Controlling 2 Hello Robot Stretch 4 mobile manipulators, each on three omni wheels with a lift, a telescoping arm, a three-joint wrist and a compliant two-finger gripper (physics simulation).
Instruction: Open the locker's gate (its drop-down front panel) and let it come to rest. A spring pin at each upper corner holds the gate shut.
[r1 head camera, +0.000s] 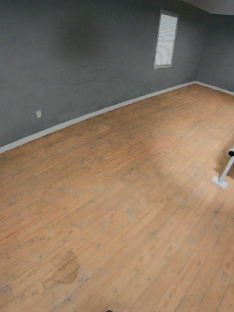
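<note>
The locker, its gate and the spring pins do not show in the head camera view. Neither my r1 gripper nor the r2 gripper shows. A small dark tip of something pokes in at the bottom edge of the view, too little of it to tell what it is.
A white metal leg (226, 171) with a flat foot and a dark round end stands on the wooden floor (115, 200) at the right edge. A grey wall (75, 65) with a white baseboard (105, 109), a small outlet (38, 114) and a white-framed window (166, 40) runs behind.
</note>
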